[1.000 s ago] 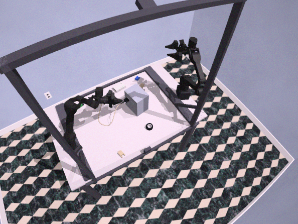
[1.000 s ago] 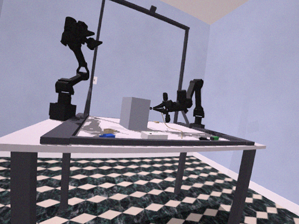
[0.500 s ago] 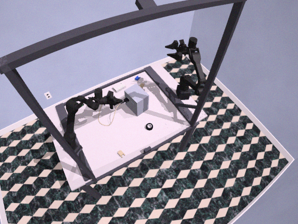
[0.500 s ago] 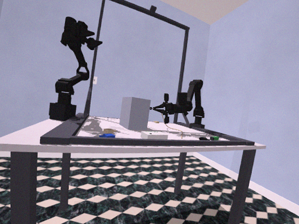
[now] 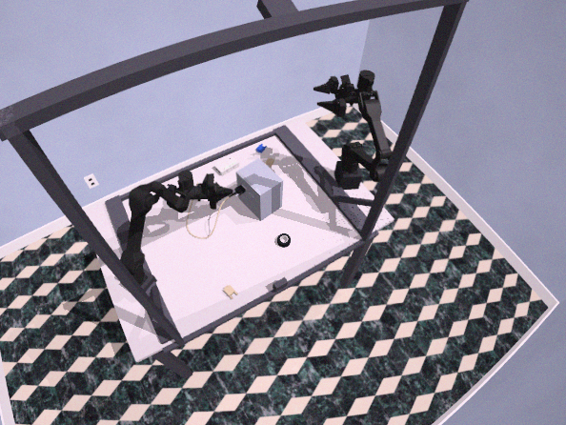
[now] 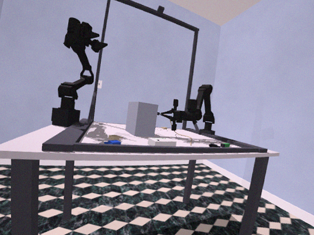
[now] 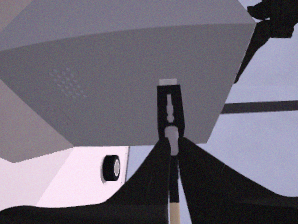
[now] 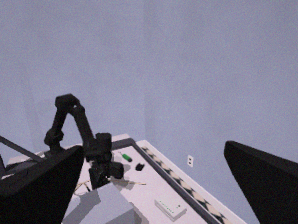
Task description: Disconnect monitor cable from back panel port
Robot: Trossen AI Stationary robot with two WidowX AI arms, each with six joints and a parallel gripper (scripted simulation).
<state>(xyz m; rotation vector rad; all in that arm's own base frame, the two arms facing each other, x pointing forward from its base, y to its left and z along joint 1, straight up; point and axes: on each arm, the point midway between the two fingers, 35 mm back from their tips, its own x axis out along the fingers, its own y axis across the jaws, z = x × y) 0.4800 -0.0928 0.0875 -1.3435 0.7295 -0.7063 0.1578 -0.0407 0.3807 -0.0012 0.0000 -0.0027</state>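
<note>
My left gripper is now 4 cm past the grey box, 14 cm to the left of it and 4 cm above it.
</note>
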